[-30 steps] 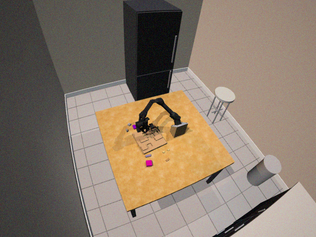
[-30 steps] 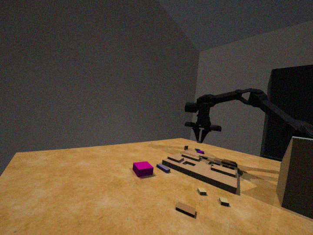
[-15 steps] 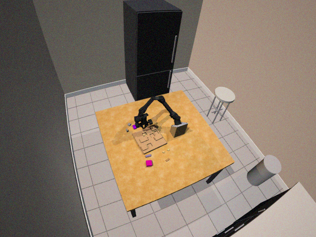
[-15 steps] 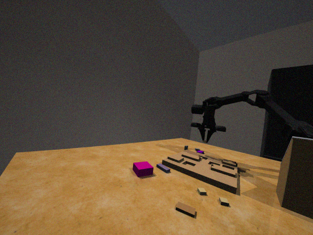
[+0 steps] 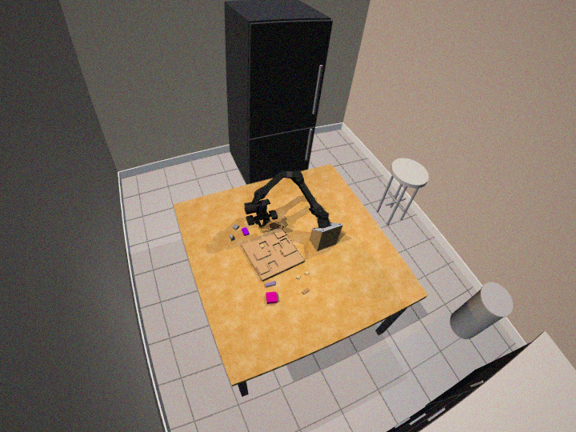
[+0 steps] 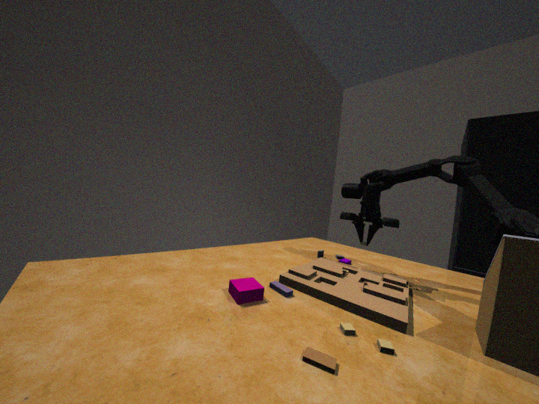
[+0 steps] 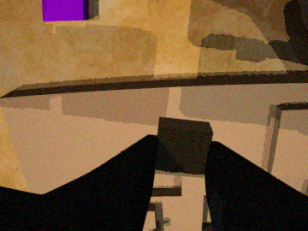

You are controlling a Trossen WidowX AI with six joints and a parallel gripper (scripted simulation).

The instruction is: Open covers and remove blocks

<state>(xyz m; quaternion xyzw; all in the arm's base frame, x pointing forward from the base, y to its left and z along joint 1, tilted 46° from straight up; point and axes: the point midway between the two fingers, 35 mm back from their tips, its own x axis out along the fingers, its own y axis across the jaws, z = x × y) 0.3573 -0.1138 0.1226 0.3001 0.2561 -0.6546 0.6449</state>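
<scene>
The purple block lies 10 cm below my gripper tip, 9 cm ahead of it and 7 cm to the right of it. From my gripper tip the other things lie so: magenta block: 43 cm to the left, 11 cm ahead, 10 cm below; lavender block: 34 cm to the left, 10 cm below, 8 cm ahead.
</scene>
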